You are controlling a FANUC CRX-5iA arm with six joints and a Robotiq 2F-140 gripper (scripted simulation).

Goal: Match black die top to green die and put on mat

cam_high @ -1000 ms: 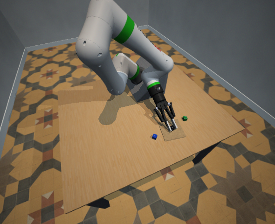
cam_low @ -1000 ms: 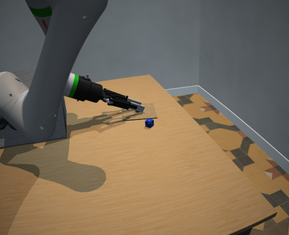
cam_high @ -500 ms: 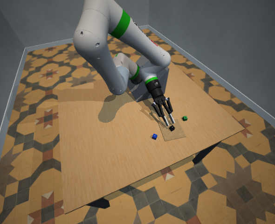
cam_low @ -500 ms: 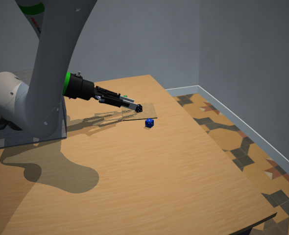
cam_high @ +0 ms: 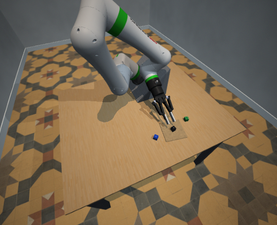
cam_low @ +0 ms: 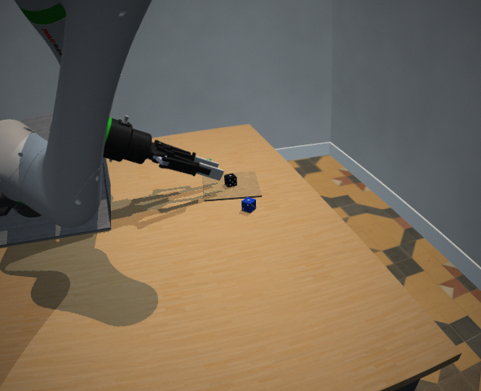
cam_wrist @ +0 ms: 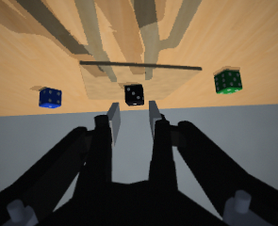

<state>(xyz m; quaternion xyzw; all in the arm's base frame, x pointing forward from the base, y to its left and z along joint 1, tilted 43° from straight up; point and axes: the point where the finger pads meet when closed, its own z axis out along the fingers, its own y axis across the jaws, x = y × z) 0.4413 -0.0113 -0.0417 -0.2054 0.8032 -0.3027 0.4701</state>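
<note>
My gripper is now 6 cm short of the black die and 4 cm above it. The rest, counted from my hand: green die 13 cm to the left, 5 cm below, 2 cm ahead; then tan mat 6 cm below, 6 cm ahead; then blue die 13 cm to the right, 7 cm ahead, 5 cm below.
</note>
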